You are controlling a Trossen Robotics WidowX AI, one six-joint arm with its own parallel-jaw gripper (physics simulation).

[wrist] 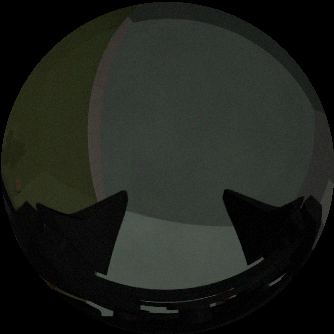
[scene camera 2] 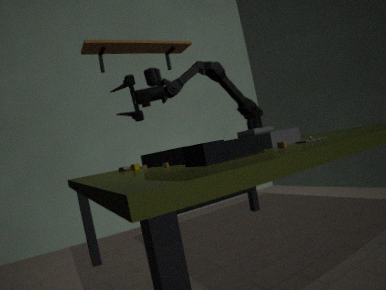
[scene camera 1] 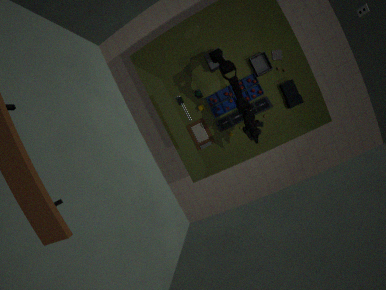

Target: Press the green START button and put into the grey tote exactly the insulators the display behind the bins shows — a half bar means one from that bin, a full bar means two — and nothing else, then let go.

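Seen in the pictures: gripper, between the fingertips: (wrist: 176,195) (scene camera 2: 113,103) (scene camera 1: 254,142); arm's base, origin of its link: (scene camera 2: 255,129).
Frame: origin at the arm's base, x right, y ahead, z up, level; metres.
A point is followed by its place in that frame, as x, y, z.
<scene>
My gripper (scene camera 1: 258,133) (scene camera 2: 114,103) @(-0.075, 0.663, 0.196) (wrist: 176,195) @(-0.075, 0.663, 0.196) is open and empty, high above the table beyond the display. Two rows of blue bins (scene camera 1: 216,108) @(0.104, 0.371, -0.053) with small reddish insulators stand mid-table in scene camera 1; the arm hides part of them. The dark display (scene camera 1: 223,123) @(0.091, 0.501, -0.041) lies along their far side with faint light bars, too dim to read and partly covered by the arm. The grey tote (scene camera 1: 260,64) @(-0.324, 0.133, -0.077) stands beside the arm's base; no insulator shows in it. A dark green round thing (scene camera 1: 198,93) @(0.215, 0.210, -0.043), perhaps the START button, is left of the bins.
A black box (scene camera 1: 291,93) @(-0.481, 0.422, -0.032) stands right of the bins. A brown-framed tray (scene camera 1: 200,132) @(0.297, 0.521, -0.072), a yellow block (scene camera 1: 201,108) @(0.227, 0.333, -0.045) and a dotted strip (scene camera 1: 186,111) @(0.361, 0.315, -0.080) lie to the left. Small brown pieces (scene camera 1: 277,68) @(-0.441, 0.203, -0.070) lie near the tote. A wooden shelf (scene camera 1: 30,185) (scene camera 2: 136,47) hangs on the wall.
</scene>
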